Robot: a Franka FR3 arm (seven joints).
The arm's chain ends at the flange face. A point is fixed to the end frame.
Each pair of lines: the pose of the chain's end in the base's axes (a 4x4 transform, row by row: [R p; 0 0 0 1], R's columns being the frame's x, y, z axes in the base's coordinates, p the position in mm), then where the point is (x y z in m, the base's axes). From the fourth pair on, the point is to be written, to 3 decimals.
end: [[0.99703 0.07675 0.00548 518.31], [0.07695 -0.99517 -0.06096 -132.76], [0.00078 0.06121 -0.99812 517.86], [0 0 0 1]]
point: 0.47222 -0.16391 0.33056
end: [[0.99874 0.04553 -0.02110 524.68], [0.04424 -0.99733 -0.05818 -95.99], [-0.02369 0.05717 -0.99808 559.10], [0 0 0 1]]
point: 0.47299 -0.12507 0.37293
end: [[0.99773 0.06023 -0.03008 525.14], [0.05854 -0.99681 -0.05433 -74.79], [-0.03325 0.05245 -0.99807 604.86], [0 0 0 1]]
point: 0.47204 -0.10382 0.41908
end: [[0.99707 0.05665 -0.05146 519.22], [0.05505 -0.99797 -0.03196 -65.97], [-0.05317 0.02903 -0.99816 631.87], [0 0 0 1]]
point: 0.462 -0.091 0.447
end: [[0.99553 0.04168 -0.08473 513.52], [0.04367 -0.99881 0.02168 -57.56], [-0.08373 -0.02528 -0.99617 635.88], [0 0 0 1]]
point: 0.450 -0.072 0.452
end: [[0.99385 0.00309 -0.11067 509.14], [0.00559 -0.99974 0.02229 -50.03], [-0.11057 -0.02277 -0.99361 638.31], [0 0 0 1]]
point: 0.440 -0.062 0.456
